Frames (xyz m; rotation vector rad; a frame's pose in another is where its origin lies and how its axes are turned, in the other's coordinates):
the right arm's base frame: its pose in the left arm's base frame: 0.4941 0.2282 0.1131 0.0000 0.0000 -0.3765
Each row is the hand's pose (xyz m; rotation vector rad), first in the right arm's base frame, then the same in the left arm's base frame.
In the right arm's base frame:
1: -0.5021 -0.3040 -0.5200 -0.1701 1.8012 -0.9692
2: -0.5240 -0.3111 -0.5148 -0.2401 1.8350 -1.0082
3: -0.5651 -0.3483 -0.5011 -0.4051 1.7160 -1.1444
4: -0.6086 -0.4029 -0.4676 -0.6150 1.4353 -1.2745
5: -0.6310 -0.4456 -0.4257 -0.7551 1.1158 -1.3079
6: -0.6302 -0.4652 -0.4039 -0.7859 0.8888 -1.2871
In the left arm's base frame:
1: -0.0846 0.1301 -0.4069 0.1765 1.8701 -1.2300
2: -0.1076 0.1315 -0.4017 0.1118 1.9209 -1.2629
3: -0.1595 0.1121 -0.3880 -0.0803 1.8404 -1.4097
4: -0.2200 0.0773 -0.3545 -0.3522 1.6007 -1.5639
5: -0.2565 0.0458 -0.3126 -0.5599 1.3001 -1.6202
6: -0.2630 0.0273 -0.2908 -0.6358 1.0709 -1.6143

